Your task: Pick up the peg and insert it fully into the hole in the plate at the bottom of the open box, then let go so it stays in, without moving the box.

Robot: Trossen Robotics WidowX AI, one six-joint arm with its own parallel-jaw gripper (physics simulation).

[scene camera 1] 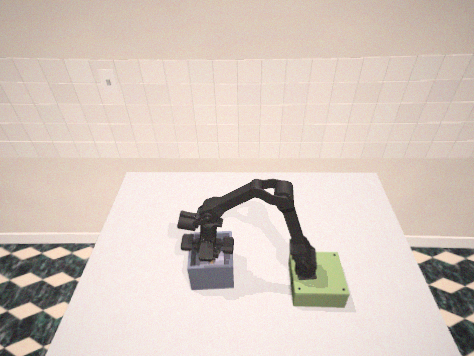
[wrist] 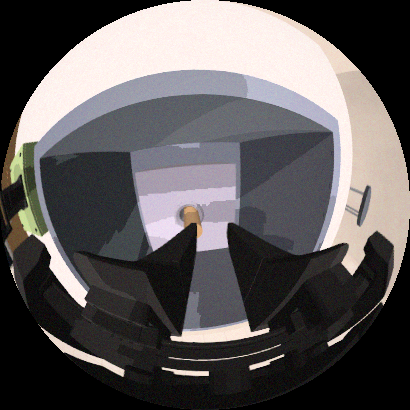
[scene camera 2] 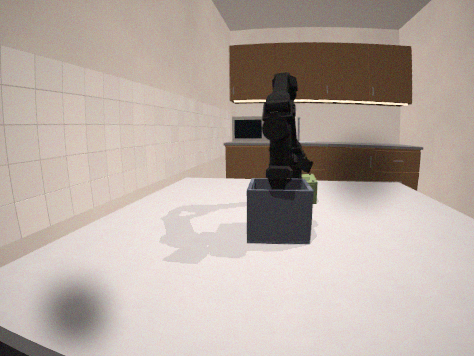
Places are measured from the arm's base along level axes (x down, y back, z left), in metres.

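Pixels of known places: gripper, between the fingertips: [wrist: 211,228]; arm's base, origin of its link: [scene camera 1: 305,271].
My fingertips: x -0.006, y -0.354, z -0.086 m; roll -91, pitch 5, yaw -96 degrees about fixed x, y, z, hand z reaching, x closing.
Note:
For each thing: its top centre in the pictures, then the offset to it from my fingertips. "spot": a spot on its surface instead. Level surfaces: height alone.
- orange-brown peg, centre of its top: [wrist: 192,231] [scene camera 1: 210,257] dx +0.001, dy +0.015, dz -0.001 m
- hole, a spot on its surface: [wrist: 180,214] spot: dx +0.041, dy +0.025, dz -0.004 m
- pale lilac plate, centre of its top: [wrist: 188,215] [scene camera 1: 211,261] dx +0.027, dy +0.017, dz -0.001 m
- open blue-grey box, centre of its top: [wrist: 193,289] [scene camera 2: 279,183] [scene camera 1: 210,248] dx -0.050, dy +0.017, dz -0.001 m
- white table, height of its surface: dx +0.088 m
The orange-brown peg [scene camera 1: 212,261] [wrist: 191,216] stands in the hole [wrist: 180,214] of the pale lilac plate [wrist: 157,205], with part of its length projecting above it. The plate is at the bottom of the open blue-grey box [scene camera 1: 212,278] [scene camera 2: 280,216] [wrist: 200,82]. My gripper [wrist: 211,228] reaches down into the box and is partly open, with an empty gap between its black fingertips. In the wrist view the left fingertip covers part of the peg's upper end; the peg is not between the fingers. The box wall hides the fingertips in scene camera 2.
The box walls stand close around the gripper on all sides. The arm's base stands on a green block [scene camera 1: 330,272] [scene camera 2: 312,192] [wrist: 34,187], to the right of the box in scene camera 1. Both stand on a white table [scene camera 1: 150,320] [scene camera 2: 200,300].

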